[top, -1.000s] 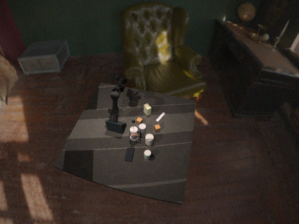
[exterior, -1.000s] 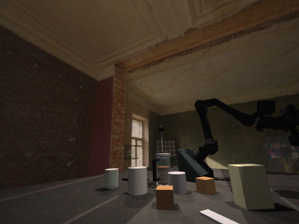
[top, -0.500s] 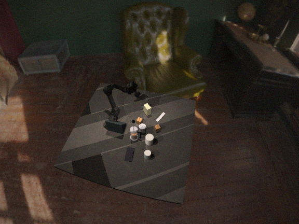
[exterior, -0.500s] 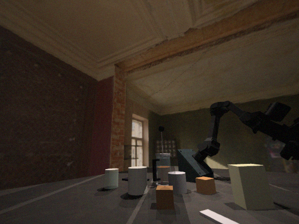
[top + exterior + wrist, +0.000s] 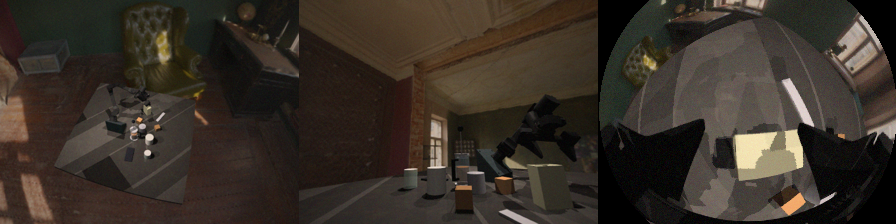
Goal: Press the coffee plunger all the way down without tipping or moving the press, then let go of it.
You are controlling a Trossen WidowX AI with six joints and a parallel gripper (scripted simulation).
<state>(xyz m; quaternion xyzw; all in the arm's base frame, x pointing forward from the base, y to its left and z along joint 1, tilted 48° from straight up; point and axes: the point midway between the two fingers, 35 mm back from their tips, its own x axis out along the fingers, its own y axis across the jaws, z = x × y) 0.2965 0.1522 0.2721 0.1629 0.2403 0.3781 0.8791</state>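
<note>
The coffee press is 60 mm behind my gripper tip, 400 mm to the right of it and 10 mm above it. From my gripper tip the other things lie so: white strip: 160 mm ahead, 70 mm to the right, 120 mm below; dark slab: 70 mm behind, 600 mm to the right, 120 mm below; white cylinder: 90 mm ahead, 420 mm to the right, 80 mm below.
</note>
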